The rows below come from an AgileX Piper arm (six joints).
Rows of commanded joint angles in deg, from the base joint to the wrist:
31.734 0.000 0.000 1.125 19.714 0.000
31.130 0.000 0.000 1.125 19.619 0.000
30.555 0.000 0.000 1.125 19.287 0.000
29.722 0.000 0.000 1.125 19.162 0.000
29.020 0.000 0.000 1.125 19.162 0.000
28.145 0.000 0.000 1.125 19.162 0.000
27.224 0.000 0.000 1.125 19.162 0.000
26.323 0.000 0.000 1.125 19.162 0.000
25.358 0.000 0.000 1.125 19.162 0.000
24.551 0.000 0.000 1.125 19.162 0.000
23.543 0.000 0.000 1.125 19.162 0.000
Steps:
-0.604 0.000 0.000 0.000 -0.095 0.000
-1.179 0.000 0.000 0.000 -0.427 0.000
-2.012 0.000 0.000 0.000 -0.552 0.000
-2.714 0.000 0.000 0.000 -0.552 0.000
-3.589 0.000 0.000 0.000 -0.552 0.000
-4.510 0.000 0.000 0.000 -0.552 0.000
-5.411 0.000 0.000 0.000 -0.552 0.000
-6.376 0.000 0.000 0.000 -0.552 0.000
-7.183 0.000 0.000 0.000 -0.552 0.000
-8.191 0.000 0.000 0.000 -0.552 0.000

